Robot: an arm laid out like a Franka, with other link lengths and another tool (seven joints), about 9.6 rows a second.
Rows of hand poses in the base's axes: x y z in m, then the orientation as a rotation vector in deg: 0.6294 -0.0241 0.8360 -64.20 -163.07 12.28; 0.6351 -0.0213 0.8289 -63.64 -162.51 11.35; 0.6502 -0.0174 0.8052 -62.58 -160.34 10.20; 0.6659 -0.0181 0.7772 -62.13 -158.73 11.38; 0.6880 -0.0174 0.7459 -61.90 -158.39 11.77; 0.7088 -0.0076 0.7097 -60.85 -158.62 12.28; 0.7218 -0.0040 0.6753 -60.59 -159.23 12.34; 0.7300 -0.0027 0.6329 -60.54 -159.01 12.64; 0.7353 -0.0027 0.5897 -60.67 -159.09 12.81; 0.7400 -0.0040 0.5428 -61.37 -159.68 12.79; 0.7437 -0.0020 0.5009 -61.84 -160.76 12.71
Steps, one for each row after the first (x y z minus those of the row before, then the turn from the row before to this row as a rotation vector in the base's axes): 0.0057 0.0028 -0.0071 0.83 0.53 0.13; 0.0151 0.0039 -0.0237 1.52 2.06 -0.06; 0.0157 -0.0007 -0.0280 -0.23 1.78 -0.15; 0.0221 0.0007 -0.0313 -0.12 0.45 0.06; 0.0208 0.0098 -0.0362 -0.20 0.27 0.73; 0.0130 0.0036 -0.0344 -0.16 -0.43 0.34; 0.0082 0.0013 -0.0424 -0.13 0.26 -0.02; 0.0053 0.0000 -0.0432 -0.15 -0.09 -0.04; 0.0047 -0.0013 -0.0469 -0.26 -0.77 -0.24; 0.0037 0.0020 -0.0419 -0.32 -1.13 0.05
